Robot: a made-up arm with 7 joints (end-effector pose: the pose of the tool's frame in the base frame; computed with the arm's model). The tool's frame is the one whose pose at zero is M. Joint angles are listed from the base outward.
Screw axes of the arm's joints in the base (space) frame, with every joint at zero. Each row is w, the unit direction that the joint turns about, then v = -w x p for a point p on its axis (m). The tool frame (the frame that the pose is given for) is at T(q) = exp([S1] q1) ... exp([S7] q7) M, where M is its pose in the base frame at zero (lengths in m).
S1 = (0, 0, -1, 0, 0, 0)
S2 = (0, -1, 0, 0.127, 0, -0.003)
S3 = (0, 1, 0, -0.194, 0, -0.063)
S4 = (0, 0, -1, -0.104, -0.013, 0)
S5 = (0, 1, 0, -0.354, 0, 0.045)
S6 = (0, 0, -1, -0.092, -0.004, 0)
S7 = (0, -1, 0, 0.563, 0, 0.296)
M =
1 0 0 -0.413
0 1 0 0.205
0 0 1 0.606
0 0 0 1
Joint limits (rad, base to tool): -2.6..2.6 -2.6..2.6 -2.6..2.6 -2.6..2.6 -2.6..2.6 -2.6..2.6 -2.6..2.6
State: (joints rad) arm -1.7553 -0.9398 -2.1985 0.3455 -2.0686 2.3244 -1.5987
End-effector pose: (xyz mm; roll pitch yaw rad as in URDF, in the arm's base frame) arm -252.0 -274.8 62.5 -1.8631 -1.2127 -0.4831
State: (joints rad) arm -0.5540 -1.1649 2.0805 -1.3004 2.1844 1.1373 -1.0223
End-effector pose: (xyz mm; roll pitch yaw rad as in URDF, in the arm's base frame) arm -124.2 571.1 163.5 0.7913 0.2902 -1.2992
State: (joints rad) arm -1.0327 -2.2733 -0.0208 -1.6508 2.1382 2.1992 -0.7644
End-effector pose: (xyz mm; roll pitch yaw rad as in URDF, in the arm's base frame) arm -227.6 172.1 402.5 -2.9953 1.2051 -0.0041
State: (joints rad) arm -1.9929 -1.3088 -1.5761 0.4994 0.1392 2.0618 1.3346
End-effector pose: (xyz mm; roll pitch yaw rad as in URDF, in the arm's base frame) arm -334.6 289.2 546.3 0.0647 -1.1764 -0.6211
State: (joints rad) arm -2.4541 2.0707 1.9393 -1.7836 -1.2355 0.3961 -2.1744
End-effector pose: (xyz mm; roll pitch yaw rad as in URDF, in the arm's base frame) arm 191.2 91.1 110.6 0.4142 0.9333 -1.8457
